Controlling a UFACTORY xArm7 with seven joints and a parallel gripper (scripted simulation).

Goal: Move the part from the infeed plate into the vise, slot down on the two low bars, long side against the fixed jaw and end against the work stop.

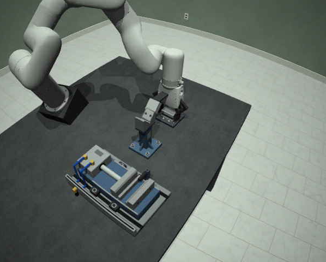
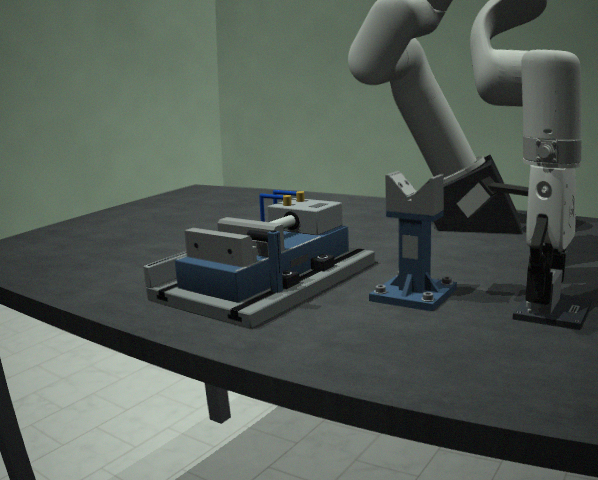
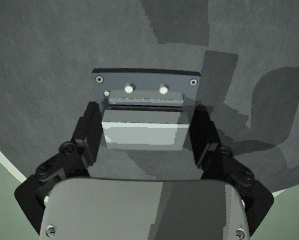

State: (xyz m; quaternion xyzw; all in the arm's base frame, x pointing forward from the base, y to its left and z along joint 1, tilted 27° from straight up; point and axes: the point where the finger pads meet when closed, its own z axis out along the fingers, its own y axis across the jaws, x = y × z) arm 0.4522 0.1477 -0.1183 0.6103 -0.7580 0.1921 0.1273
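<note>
The part is 1 cm below my hand. Round my hand: work stop 36 cm to the right, 6 cm ahead, 5 cm above; then infeed plate 3 cm below, 1 cm to the left; then blue stand 18 cm to the right, 2 cm behind, 2 cm above.
</note>
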